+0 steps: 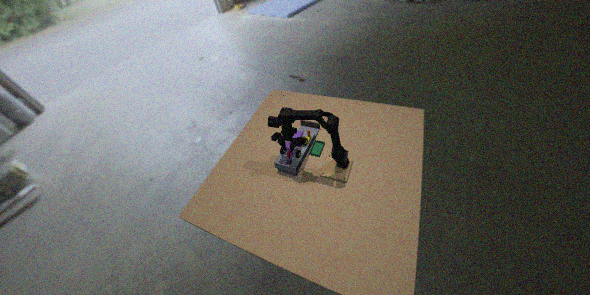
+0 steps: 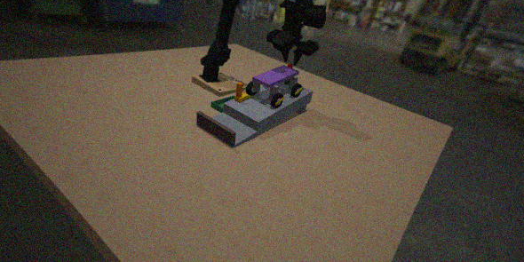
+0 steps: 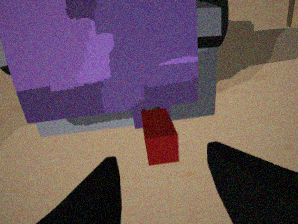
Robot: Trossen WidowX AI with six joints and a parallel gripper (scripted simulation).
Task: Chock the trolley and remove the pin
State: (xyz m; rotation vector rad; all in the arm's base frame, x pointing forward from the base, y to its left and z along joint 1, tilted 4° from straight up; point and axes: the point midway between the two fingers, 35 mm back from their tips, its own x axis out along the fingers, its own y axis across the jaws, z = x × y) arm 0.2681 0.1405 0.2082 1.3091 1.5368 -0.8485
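The red-headed stop pin lies 1 cm to the left of my gripper tip and 4 cm below it. The rest, counted from my gripper tip: dark lip 9 cm ahead, 36 cm to the right, 15 cm below; then yellow chock 1 cm ahead, 21 cm to the right, 9 cm below; then trolley 4 cm ahead, 9 cm to the right, 6 cm below.
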